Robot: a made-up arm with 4 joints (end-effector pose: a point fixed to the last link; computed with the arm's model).
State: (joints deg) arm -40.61 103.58 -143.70 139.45
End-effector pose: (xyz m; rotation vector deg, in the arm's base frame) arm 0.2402 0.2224 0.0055 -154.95 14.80 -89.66
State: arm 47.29 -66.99 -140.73 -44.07
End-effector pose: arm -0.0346 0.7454 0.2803 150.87 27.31 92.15
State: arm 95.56 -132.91 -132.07 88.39
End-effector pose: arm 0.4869 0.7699 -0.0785 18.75 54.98 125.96
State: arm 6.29 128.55 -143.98 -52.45
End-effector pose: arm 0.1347 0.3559 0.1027 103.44 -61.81 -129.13
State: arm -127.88 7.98 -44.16 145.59
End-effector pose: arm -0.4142 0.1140 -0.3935 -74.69 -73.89 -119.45
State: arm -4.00 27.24 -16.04 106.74
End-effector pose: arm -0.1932 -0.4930 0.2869 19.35 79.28 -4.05
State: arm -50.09 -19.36 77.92 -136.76
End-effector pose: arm 0.0064 -0.3173 -0.0530 122.96 -110.92 -27.59
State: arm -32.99 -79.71 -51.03 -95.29
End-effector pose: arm -0.1921 -0.6751 0.8433 -18.32 -12.92 -6.09
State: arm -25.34 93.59 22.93 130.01
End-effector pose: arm 0.0767 -0.4876 0.2318 2.81 36.73 -0.56
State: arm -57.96 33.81 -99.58 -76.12
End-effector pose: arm -0.4757 0.0920 0.2509 -8.69 -16.57 -124.11
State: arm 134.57 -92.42 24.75 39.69
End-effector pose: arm 0.1956 0.5964 0.0289 -51.56 81.79 -117.45
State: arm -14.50 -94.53 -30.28 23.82
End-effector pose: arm 0.2418 -0.5776 0.7468 -12.07 117.17 -14.72
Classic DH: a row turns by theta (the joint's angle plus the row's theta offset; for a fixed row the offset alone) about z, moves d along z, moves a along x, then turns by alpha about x. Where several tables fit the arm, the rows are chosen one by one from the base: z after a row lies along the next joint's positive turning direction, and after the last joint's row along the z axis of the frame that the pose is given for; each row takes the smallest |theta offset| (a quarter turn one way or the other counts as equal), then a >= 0, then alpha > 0; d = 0 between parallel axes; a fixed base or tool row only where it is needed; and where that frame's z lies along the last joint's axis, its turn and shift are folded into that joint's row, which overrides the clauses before.
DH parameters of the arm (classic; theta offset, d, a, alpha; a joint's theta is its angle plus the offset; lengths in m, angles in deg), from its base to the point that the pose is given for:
base (fixed): -90 0.053 0 90
joint 1: 90 -0.0054 0.3623 90
joint 2: 90 0.0824 0.2668 90
joint 3: 0 0.0029 0.0442 90
joint 4: 0 -0.3648 0.0608 -90
tool (fixed): 180 0.1884 0 0

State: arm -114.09 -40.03 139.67 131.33
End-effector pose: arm -0.1471 -0.4734 0.1531 -46.04 -48.75 86.53
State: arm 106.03 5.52 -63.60 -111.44
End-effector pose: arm -0.6610 0.1867 0.0699 104.89 118.95 -66.90
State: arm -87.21 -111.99 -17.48 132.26
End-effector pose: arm 0.0246 -0.6426 -0.3875 49.76 -102.85 -68.01
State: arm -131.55 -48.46 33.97 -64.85
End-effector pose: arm -0.1478 -0.0875 -0.7186 157.19 -33.02 -9.53
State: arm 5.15 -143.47 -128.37 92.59
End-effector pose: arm 0.5556 0.0918 0.7489 59.70 -55.01 131.30
